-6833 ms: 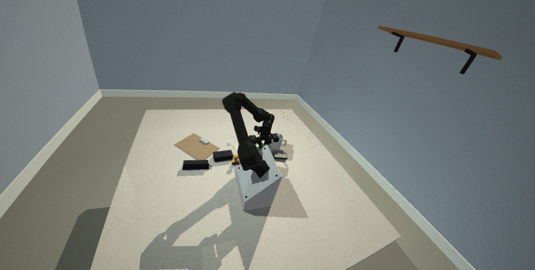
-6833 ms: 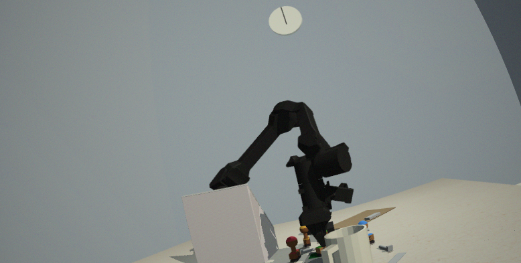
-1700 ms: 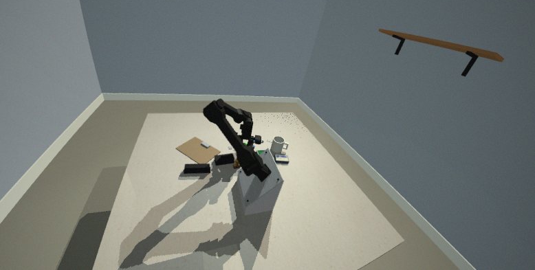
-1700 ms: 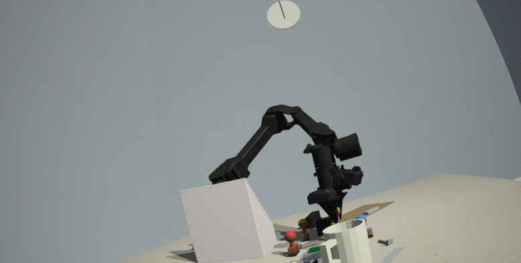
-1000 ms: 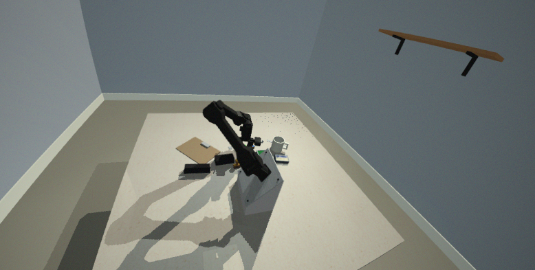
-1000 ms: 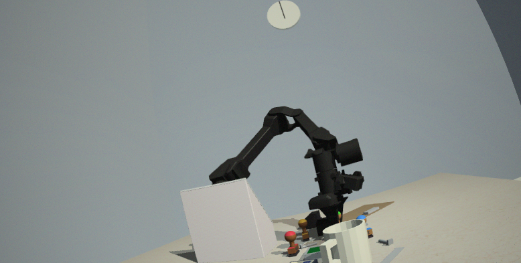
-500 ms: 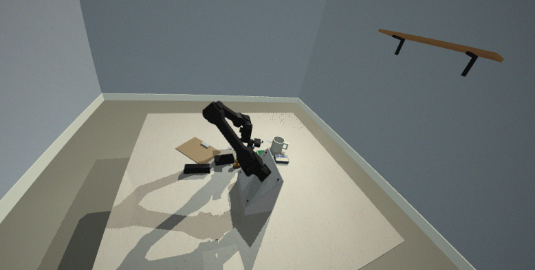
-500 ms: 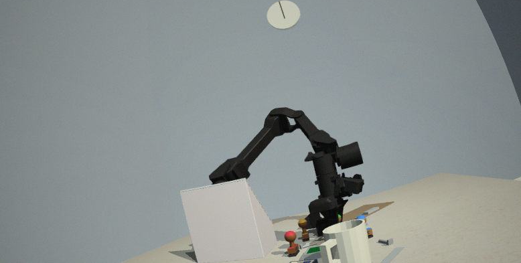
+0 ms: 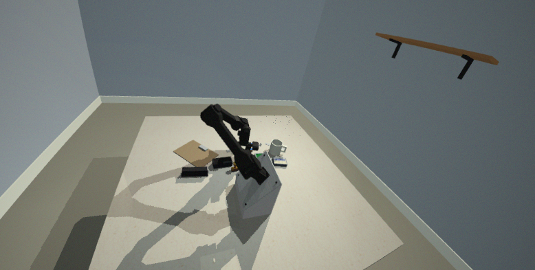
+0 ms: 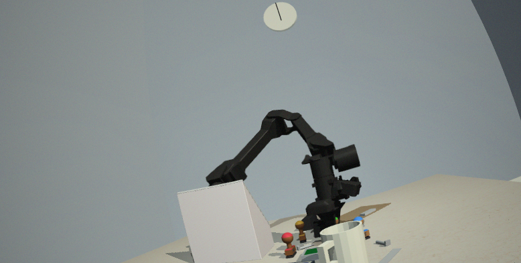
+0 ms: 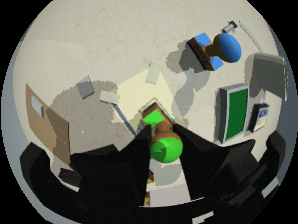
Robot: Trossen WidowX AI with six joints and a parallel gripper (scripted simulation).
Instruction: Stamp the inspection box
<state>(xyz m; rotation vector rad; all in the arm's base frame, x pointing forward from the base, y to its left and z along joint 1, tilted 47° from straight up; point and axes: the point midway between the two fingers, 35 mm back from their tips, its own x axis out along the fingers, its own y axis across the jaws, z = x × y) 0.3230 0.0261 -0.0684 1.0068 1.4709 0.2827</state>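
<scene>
Now: gripper tip 30 mm above the cream card, 10 mm to the right of it and 10 mm short of it. Round my gripper tip: ink pad 110 mm to the right, 50 mm behind, 20 mm below; then orange-knobbed stamp 100 mm behind, 80 mm to the left; then blue-knobbed stamp 80 mm to the right, 50 mm ahead.
</scene>
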